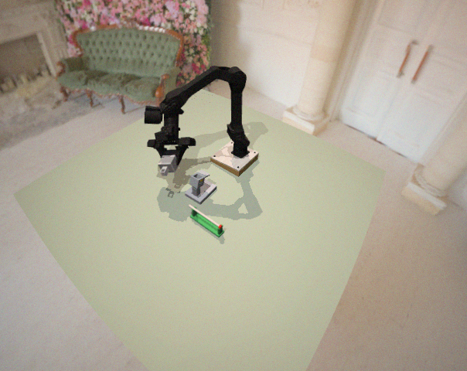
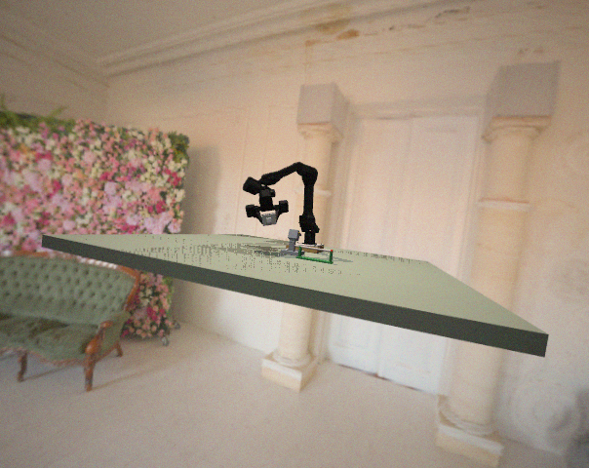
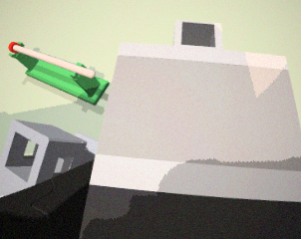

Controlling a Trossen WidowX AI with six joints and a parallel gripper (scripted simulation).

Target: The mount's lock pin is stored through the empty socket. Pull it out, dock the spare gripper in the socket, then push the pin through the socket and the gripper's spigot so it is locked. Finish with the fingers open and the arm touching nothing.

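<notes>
My gripper tip is now 10 mm short of the spare gripper and 10 mm below it. The rest, counted from my gripper tip: grey mount 50 mm behind, 100 mm to the left, 70 mm below; then green rack 30 mm ahead, 230 mm to the left, 100 mm below.
</notes>
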